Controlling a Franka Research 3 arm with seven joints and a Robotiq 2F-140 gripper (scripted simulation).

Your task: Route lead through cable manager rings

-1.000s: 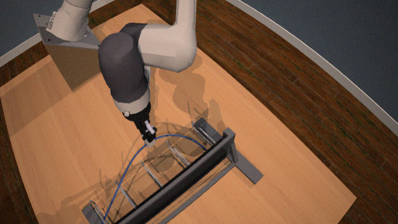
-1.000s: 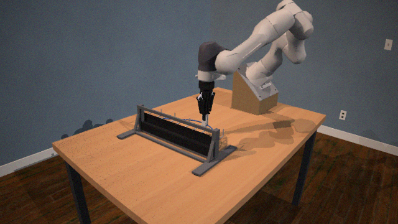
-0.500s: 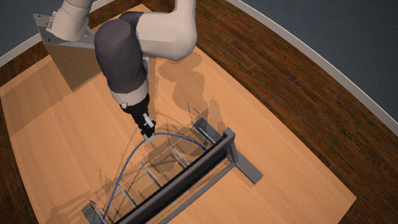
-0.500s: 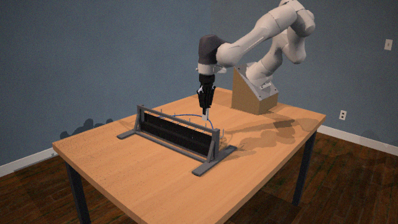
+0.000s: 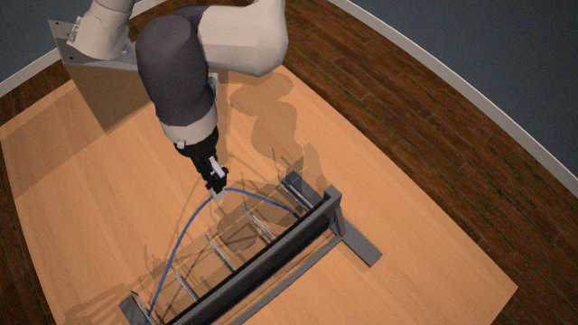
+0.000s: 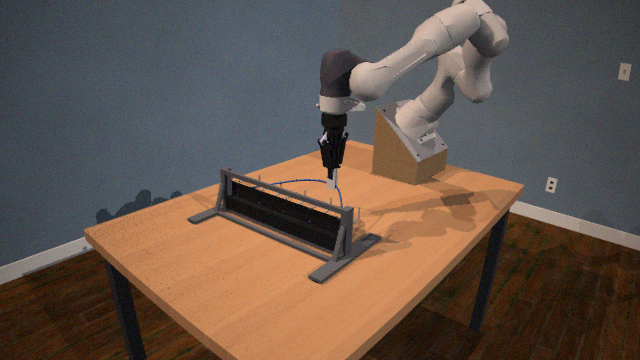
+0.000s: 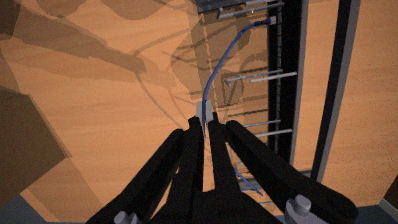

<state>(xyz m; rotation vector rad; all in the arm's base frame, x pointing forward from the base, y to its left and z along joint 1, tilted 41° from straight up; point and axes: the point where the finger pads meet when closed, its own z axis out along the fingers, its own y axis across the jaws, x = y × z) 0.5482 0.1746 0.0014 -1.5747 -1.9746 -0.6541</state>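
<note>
Now: the rack 17 cm ahead of my hand, 4 cm to the right of it and 7 cm below it.
</note>
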